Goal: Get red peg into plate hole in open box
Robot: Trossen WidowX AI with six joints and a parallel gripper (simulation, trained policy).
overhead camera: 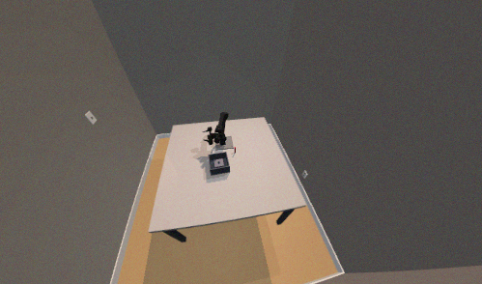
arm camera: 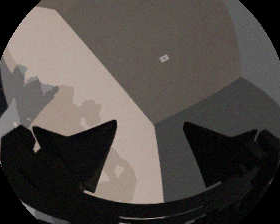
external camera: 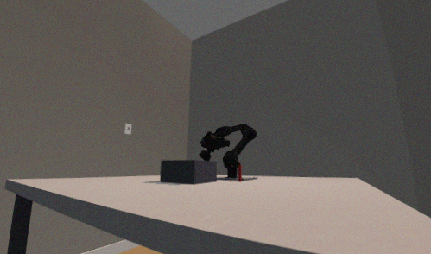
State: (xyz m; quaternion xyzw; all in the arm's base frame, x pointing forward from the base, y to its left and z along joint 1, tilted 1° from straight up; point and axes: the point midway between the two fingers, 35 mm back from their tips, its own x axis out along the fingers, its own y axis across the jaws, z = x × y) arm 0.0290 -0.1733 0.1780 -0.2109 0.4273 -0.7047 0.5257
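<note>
The red peg is 15 cm ahead of my gripper tip, 32 cm to the left of it and 14 cm below it. Also, from my gripper tip: grey plate 30 cm ahead, 12 cm to the left, 13 cm below; dark box 30 cm ahead, 12 cm to the left, 15 cm below.
</note>
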